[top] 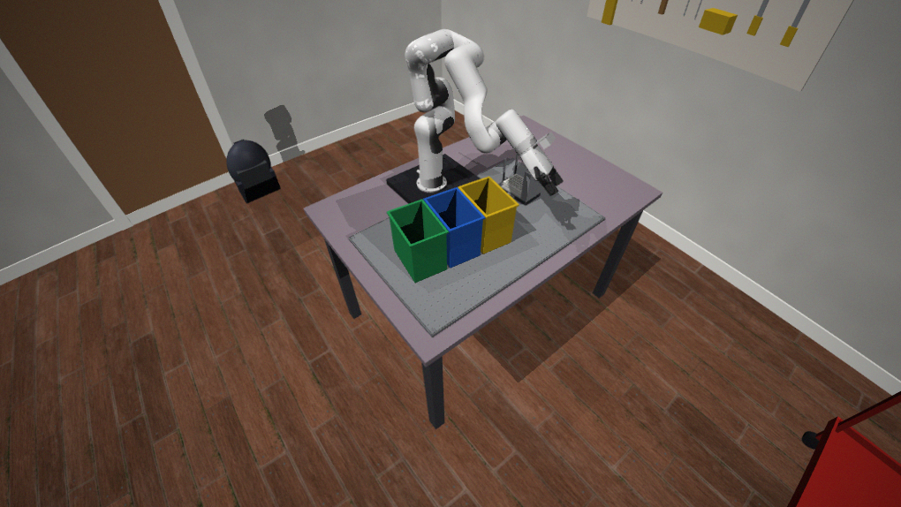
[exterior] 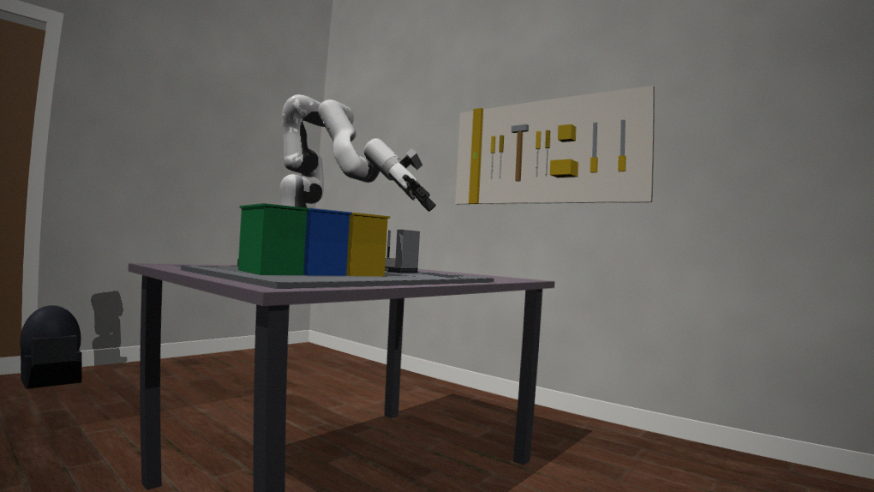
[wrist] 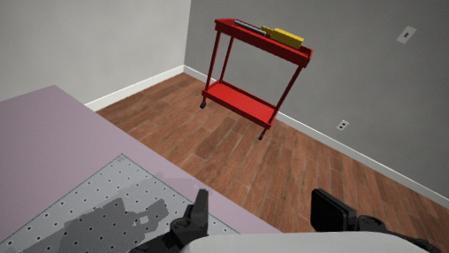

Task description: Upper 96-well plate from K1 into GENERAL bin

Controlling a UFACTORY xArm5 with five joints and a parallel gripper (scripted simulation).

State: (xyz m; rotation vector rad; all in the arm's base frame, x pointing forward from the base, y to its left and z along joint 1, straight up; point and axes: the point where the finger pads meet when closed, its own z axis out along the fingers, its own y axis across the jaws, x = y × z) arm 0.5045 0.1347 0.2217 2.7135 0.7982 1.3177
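The 96-well plate lies 24 cm behind my hand, 20 cm below it and 12 cm to the left of it. Round my hand: green bin 42 cm to the right, 20 cm behind, 15 cm below; blue bin 29 cm to the right, 17 cm behind, 15 cm below; yellow bin 16 cm to the right, 15 cm below, 15 cm behind.
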